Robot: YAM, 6 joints.
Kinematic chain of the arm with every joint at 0, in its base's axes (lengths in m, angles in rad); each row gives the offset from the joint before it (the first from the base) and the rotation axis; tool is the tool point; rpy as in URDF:
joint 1: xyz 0 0 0.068 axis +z
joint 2: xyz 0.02 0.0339 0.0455 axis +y
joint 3: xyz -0.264 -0.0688 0 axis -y
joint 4: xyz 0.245 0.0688 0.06 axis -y
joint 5: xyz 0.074 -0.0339 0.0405 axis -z
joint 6: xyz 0.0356 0 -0.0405 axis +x
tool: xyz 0 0 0 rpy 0 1.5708 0
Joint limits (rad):
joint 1: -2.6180..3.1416
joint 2: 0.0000..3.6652
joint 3: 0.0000..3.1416
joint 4: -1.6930..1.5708
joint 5: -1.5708..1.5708
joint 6: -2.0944..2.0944
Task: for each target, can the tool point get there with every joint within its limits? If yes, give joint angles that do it. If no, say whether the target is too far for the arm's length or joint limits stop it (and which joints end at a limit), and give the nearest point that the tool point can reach.
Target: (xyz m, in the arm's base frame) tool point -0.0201 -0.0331 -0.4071
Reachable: no: joint limits stop it (at a limit: joint 2) | nearest point -0.0398 -0.0655 -0.3369 | short by 0.080 m
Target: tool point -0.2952 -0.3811 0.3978
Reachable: yes | joints -2.1644 2.0691 1.8938 0.5840 1.0851 -1.6070
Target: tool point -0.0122 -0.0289 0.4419
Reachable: yes | joints -1.7836 0.4259 0.6515 1.1062 0.1640 -1.3849
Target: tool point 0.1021 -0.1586 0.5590
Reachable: yes | joints -0.8259 1.2915 1.4745 1.2905 1.1483 -1.3665
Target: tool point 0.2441 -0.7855 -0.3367
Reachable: no: too far | nearest point 0.1679 -0.5403 -0.1927 | short by 0.294 m
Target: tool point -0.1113 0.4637 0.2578
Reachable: yes | joints 1.7598 2.0522 1.4147 0.7150 -0.6728 -1.7197
